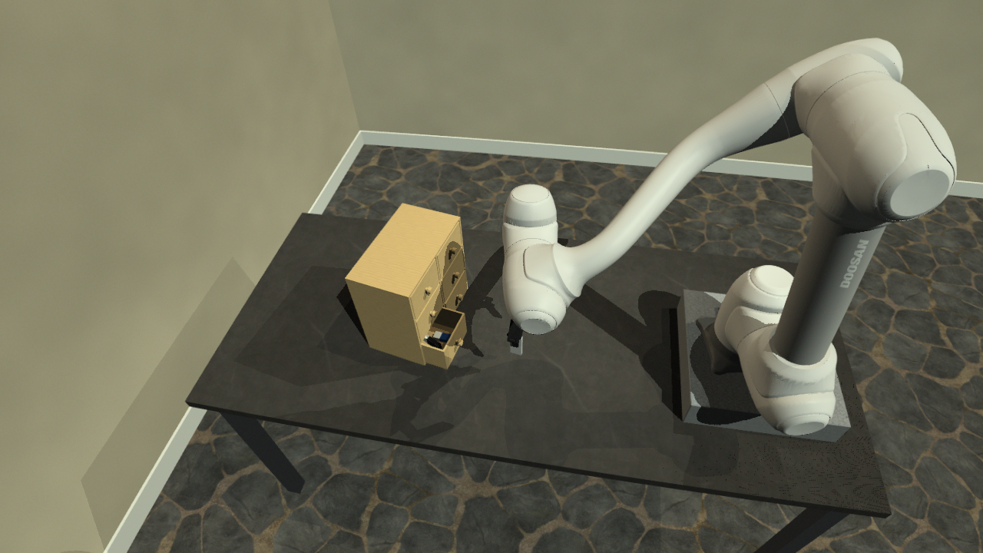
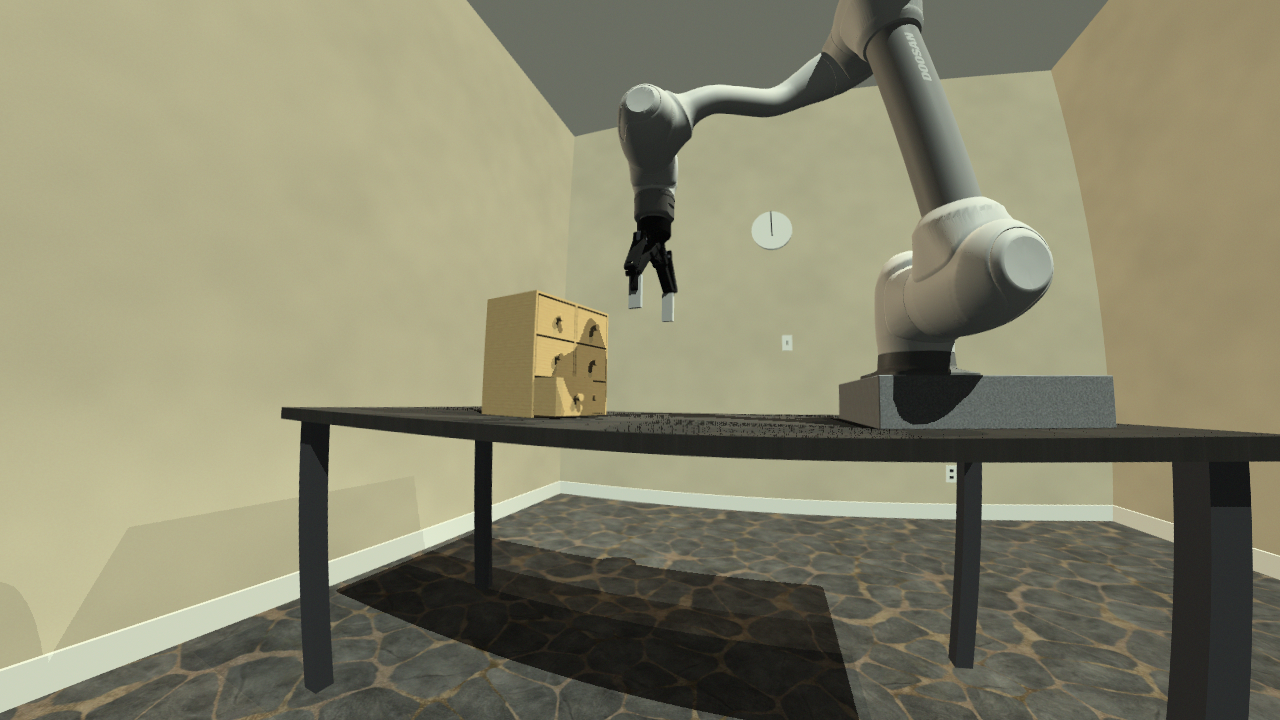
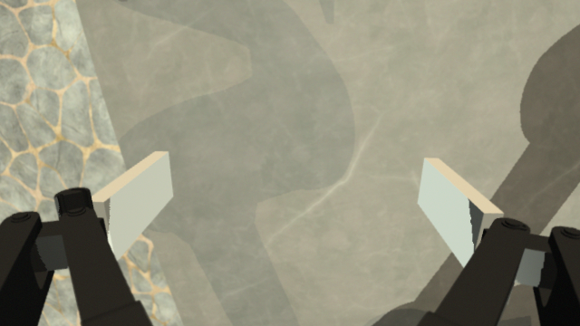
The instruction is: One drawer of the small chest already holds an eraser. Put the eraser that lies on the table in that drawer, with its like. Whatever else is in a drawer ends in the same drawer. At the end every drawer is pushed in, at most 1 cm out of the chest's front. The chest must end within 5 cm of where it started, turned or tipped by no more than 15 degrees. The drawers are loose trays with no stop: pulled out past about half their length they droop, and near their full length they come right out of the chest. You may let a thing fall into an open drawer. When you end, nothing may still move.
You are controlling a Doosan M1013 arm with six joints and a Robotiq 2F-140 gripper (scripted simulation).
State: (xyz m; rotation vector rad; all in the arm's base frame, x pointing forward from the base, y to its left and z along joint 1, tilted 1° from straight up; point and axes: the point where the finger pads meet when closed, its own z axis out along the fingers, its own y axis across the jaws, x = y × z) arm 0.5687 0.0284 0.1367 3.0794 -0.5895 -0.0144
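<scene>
The blue eraser lies 23 cm ahead of my hand, 13 cm to the right of it and 22 cm below it.
</scene>
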